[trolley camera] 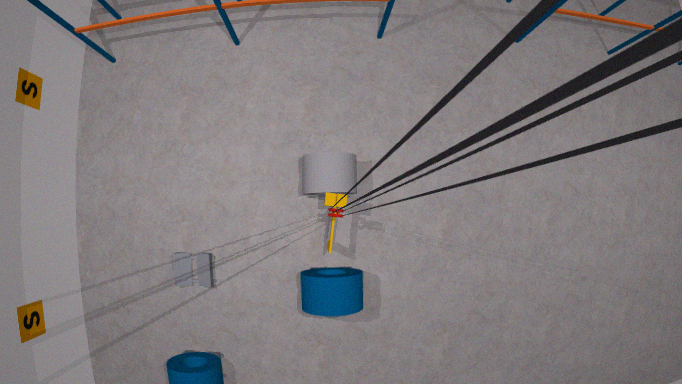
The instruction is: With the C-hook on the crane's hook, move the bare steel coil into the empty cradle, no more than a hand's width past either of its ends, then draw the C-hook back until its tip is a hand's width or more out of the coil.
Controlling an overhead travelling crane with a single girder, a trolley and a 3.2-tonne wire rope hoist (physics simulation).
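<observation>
The bare steel coil (329, 172) lies level near the middle of the view, its axis running up and down the picture. What it rests on is hidden under it. The yellow C-hook (332, 232) hangs from the crane's red hook block (335, 213), below the coil's lower end in the picture. Its back stands farthest from the coil, and its yellow block (336, 200) shows right at the coil's lower edge. My gripper, the C-hook, is open and carries no coil. The tip of its lower arm is hidden, so its distance from the bore cannot be told.
A bare grey cradle (204, 270) stands at the lower left. One blue coil (332, 294) stands just below the C-hook, another blue coil (195, 372) at the bottom left edge. An orange and blue railing (300, 2) runs along the top. A wall (50, 200) stands left.
</observation>
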